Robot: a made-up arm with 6 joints.
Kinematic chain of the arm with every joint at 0, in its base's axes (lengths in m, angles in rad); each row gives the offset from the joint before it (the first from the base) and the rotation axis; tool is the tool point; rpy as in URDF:
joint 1: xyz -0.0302 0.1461 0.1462 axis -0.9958 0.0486 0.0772
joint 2: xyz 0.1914 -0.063 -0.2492 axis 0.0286 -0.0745 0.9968
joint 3: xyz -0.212 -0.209 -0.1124 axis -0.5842 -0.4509 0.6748
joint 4: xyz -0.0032 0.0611 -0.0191 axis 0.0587 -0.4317 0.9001
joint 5: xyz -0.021 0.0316 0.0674 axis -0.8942 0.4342 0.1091
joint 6: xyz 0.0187 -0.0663 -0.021 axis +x
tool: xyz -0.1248 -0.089 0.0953 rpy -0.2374 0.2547 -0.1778
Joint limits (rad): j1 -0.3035..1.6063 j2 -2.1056..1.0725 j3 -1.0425..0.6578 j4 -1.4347..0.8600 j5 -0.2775..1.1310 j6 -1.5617..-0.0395
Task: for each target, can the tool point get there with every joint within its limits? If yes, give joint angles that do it. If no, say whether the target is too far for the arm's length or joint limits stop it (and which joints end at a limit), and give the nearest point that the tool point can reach.
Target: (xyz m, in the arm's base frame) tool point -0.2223 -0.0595 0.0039
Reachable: yes | joints 1.4350 -0.8027 0.4326 0.3918 0.7963 -0.9065
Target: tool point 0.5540 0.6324 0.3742
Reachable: no: joint limits stop it (at a limit: joint 1, joint 2, joint 3, joint 5) | nearest point 0.2770 0.5134 0.0818 | short by 0.420 m
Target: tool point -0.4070 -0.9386 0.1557
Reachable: no: too far | nearest point -0.1134 -0.4370 0.1422 | short by 0.581 m
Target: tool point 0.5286 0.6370 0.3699
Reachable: no: joint limits stop it (at a limit: joint 1, joint 2, joint 3, joint 5) | nearest point 0.2725 0.5169 0.0845 | short by 0.402 m
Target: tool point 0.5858 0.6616 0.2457
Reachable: no: joint limits stop it (at a limit: joint 1, joint 2, joint 3, joint 5) | nearest point 0.2972 0.5258 0.0514 | short by 0.373 m
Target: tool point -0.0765 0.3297 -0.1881
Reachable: yes | joints 0.2871 -1.1971 0.3163 0.2738 0.9572 -1.4355
